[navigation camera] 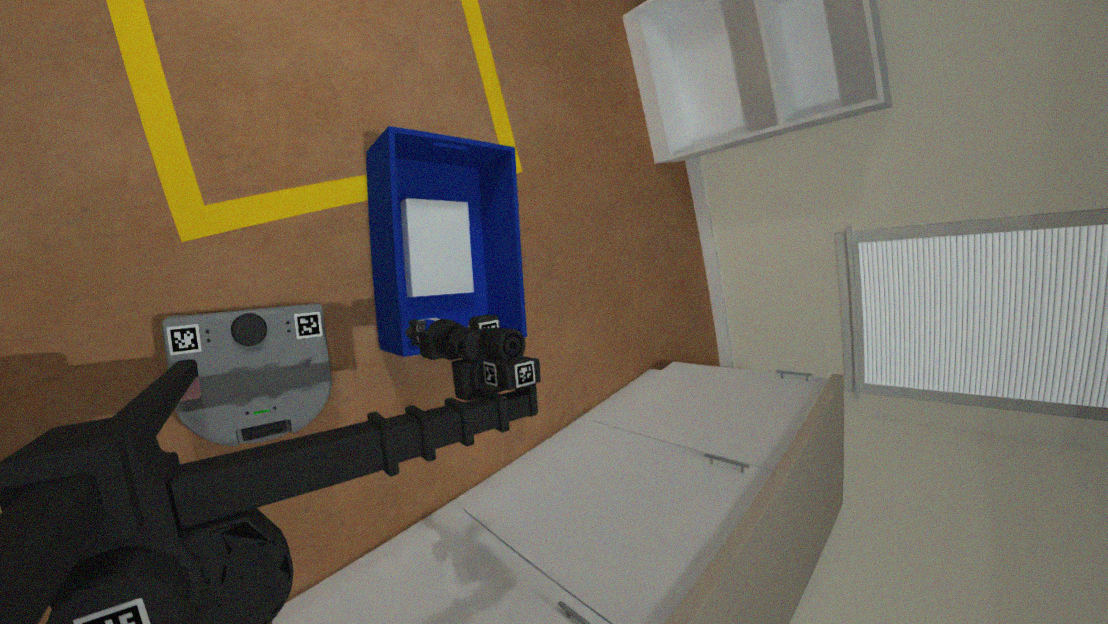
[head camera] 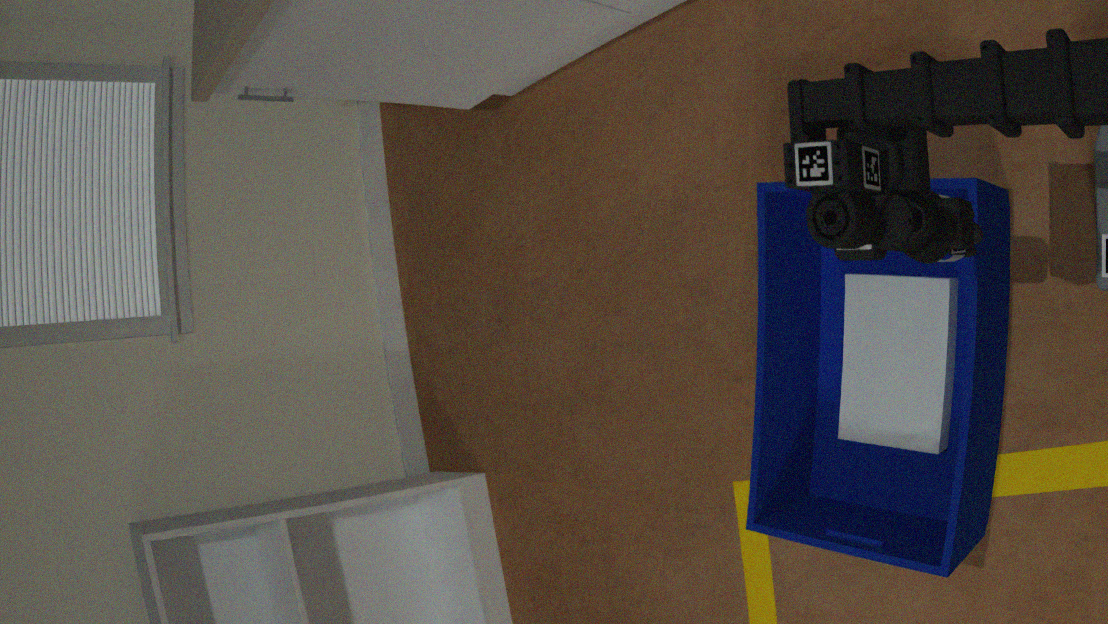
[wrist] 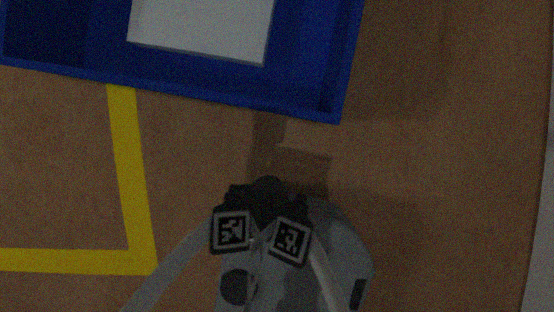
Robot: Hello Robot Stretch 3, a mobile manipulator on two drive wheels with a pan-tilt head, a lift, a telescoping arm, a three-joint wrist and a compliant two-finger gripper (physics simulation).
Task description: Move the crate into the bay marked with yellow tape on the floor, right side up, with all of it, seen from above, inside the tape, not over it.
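Where they show: gripper, fingertip midpoint: (navigation camera: pixel 412 331) (wrist: pixel 265 196); robot's base at its link origin: (navigation camera: pixel 249 327) (wrist: pixel 250 248).
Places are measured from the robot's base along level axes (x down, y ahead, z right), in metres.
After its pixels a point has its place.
The blue crate (head camera: pixel 992 348) {z 0.345, x -0.110, y 0.147 m} (navigation camera: pixel 385 248) {z 0.346, x -0.145, y 0.181 m} (wrist: pixel 295 85) {z 0.414, x -0.019, y -0.035 m} stands upright on the floor, open side up, with a white block (head camera: pixel 895 360) {z 0.541, x -0.072, y 0.185 m} (navigation camera: pixel 438 248) {z 0.536, x -0.072, y 0.186 m} (wrist: pixel 200 25) {z 0.495, x -0.071, y 0.181 m} inside. Its far short end is inside the yellow tape (head camera: pixel 1054 468) {z 0.236, x -0.001, y 0.355 m} (navigation camera: pixel 286 197) {z 0.120, x -0.001, y 0.345 m} (wrist: pixel 130 190) {z 0.090, x -0.001, y 0.328 m}. The crate lies across the near tape line and the tape's corner by the shelf side; most of it is outside the bay. My gripper (head camera: pixel 961 232) {z 0.286, x -0.462, y -0.020 m} (navigation camera: pixel 418 334) {z 0.286, x -0.462, y -0.020 m} (wrist: pixel 265 196) {z 0.286, x -0.462, y -0.020 m} is shut and points down near the crate's near end, on the long side facing my base. In the wrist view it is apart from the crate wall. Its fingertips are dark and partly hidden.
My grey base (navigation camera: pixel 255 364) {z 0.003, x -0.159, y -0.078 m} (wrist: pixel 345 245) {z 0.125, x -0.160, y -0.182 m} is beside the crate, outside the tape. White cabinets (head camera: pixel 372 46) {z 1.391, x -0.586, y -0.430 m} (navigation camera: pixel 659 465) {z 0.958, x -0.555, y -0.524 m} stand near the crate's near end. A white open shelf unit (head camera: pixel 474 534) {z 1.787, x -0.076, y 0.822 m} (navigation camera: pixel 647 93) {z 1.748, x -0.046, y 1.003 m} stands against the wall on the far side, beyond the bay's side tape.
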